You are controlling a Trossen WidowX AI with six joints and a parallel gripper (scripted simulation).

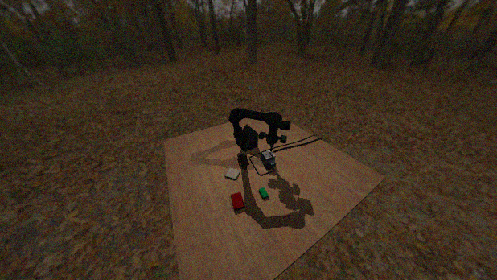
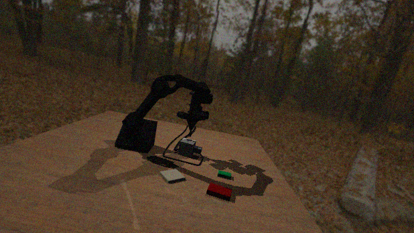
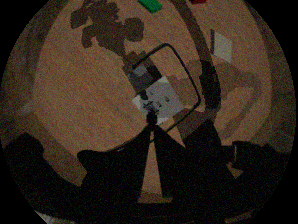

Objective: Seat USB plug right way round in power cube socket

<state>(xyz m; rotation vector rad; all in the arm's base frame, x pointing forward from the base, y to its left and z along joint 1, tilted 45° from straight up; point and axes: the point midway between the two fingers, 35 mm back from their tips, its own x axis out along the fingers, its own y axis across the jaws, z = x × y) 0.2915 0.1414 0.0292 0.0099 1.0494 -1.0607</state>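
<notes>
Now: the dark USB plug 2 cm below my gripper tip. From my gripper tip the other things lie so: white flat block (30 cm to the right, 13 cm below, 1 cm behind); green block (22 cm ahead, 20 cm to the right, 13 cm below); red block (36 cm to the right, 20 cm ahead, 13 cm below).
</notes>
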